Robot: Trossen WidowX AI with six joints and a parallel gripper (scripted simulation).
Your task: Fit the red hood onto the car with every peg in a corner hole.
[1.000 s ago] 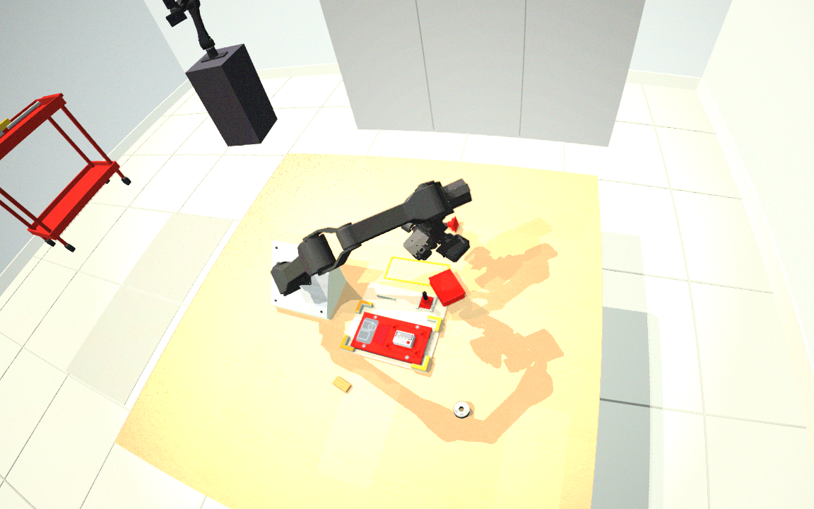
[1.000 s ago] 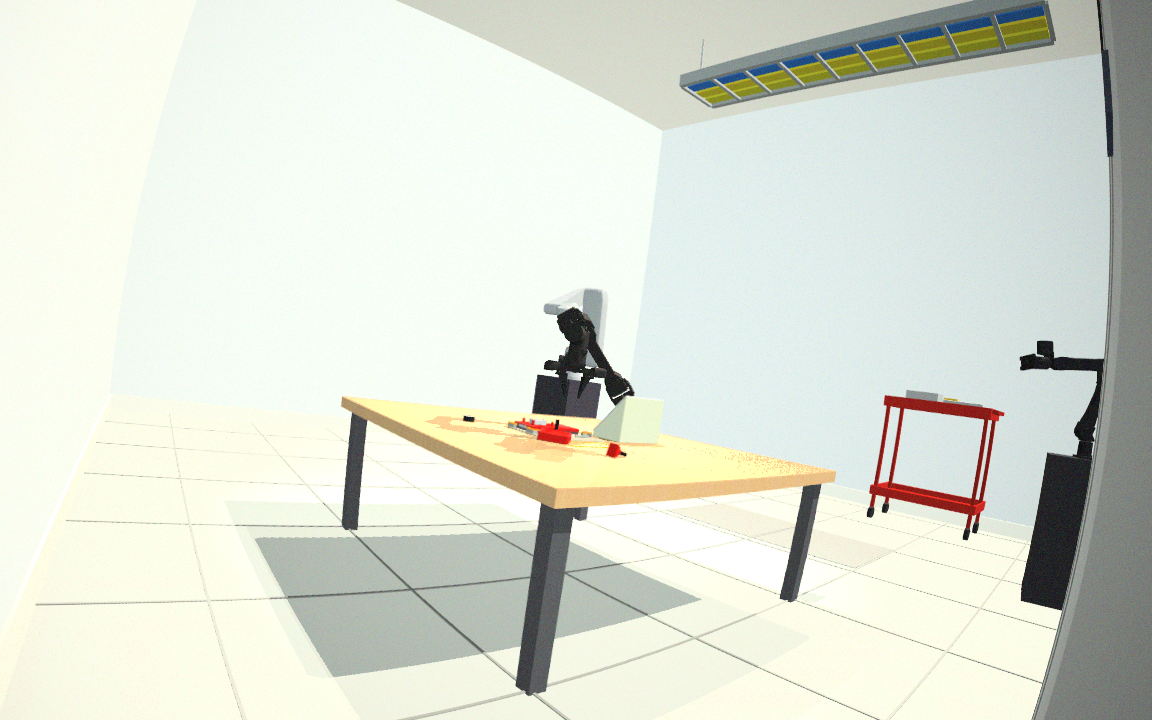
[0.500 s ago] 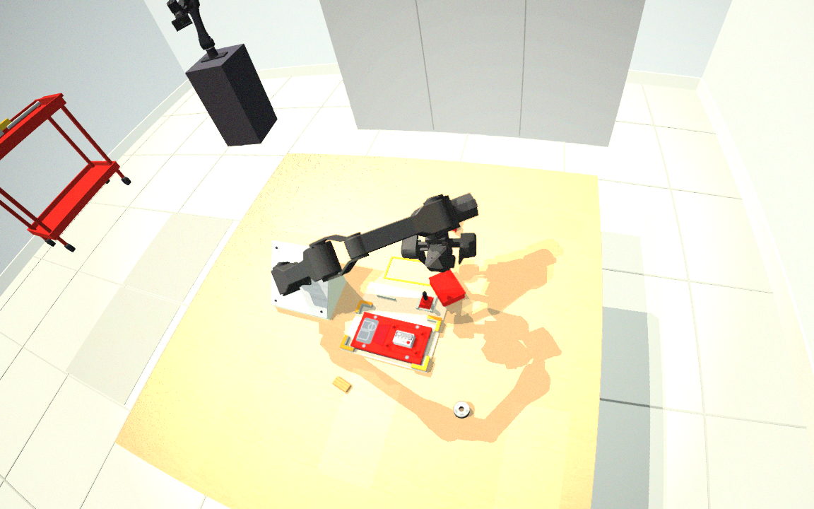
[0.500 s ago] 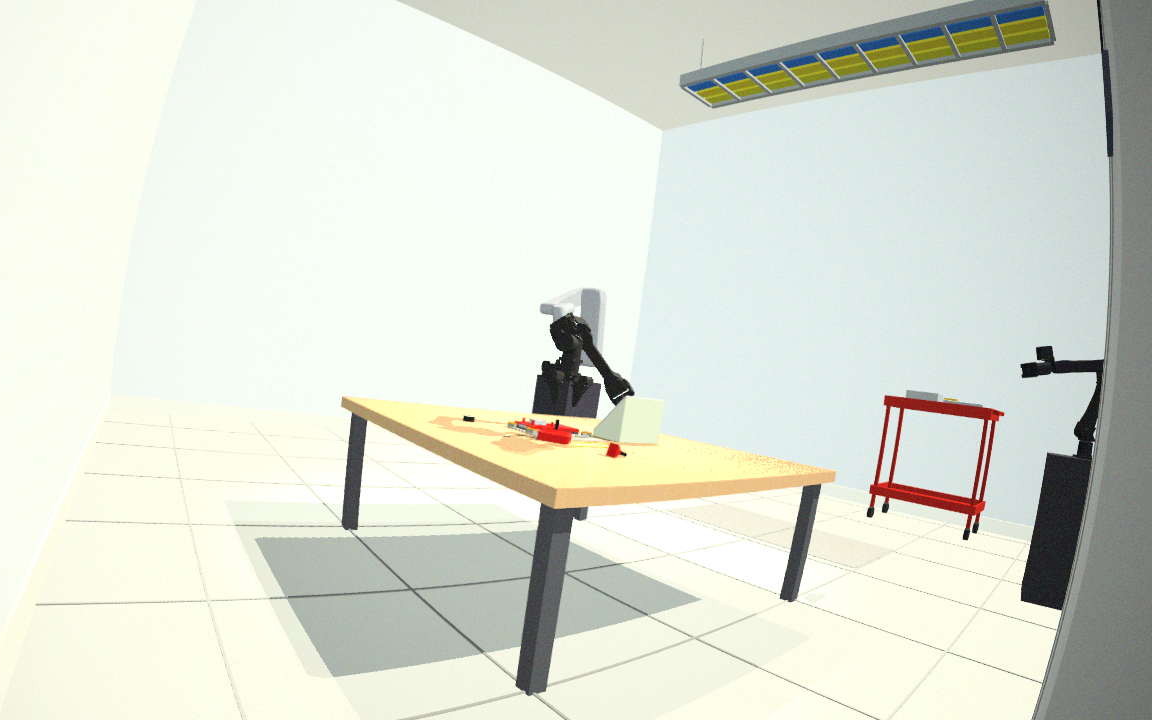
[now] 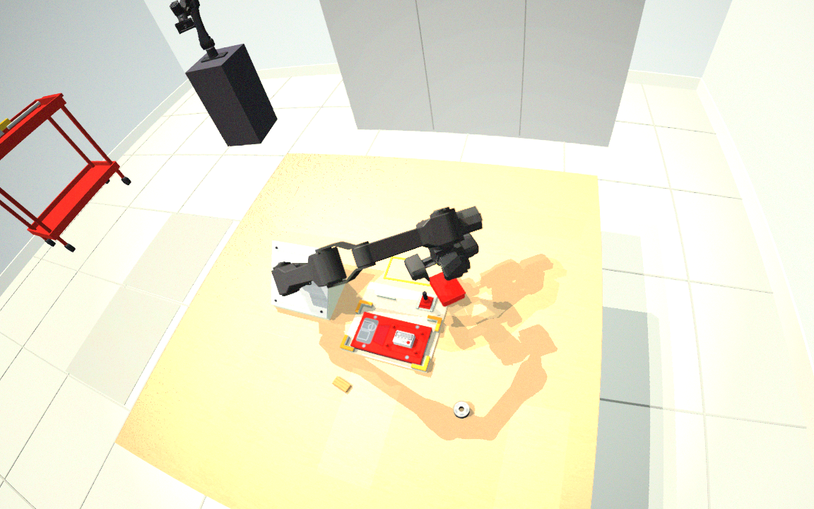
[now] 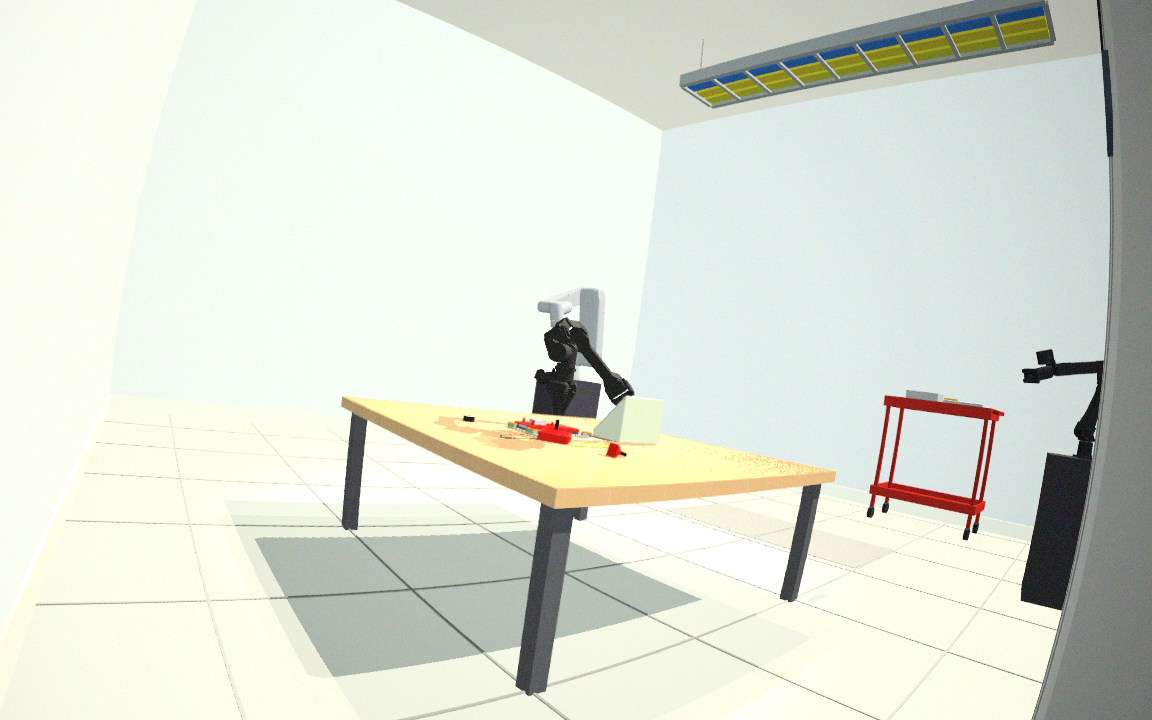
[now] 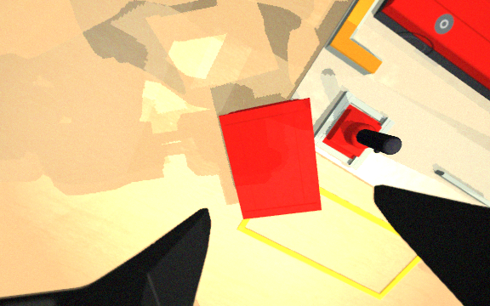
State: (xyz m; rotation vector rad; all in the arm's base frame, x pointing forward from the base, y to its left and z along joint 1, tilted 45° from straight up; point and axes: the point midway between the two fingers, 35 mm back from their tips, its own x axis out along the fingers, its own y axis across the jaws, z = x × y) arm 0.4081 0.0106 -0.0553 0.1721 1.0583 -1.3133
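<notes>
My gripper tip is 7 cm above the red hood. Round my gripper tip: jig: 12 cm behind, 14 cm to the right, 7 cm below; then tan block: 24 cm behind, 32 cm to the right, 8 cm below.
</notes>
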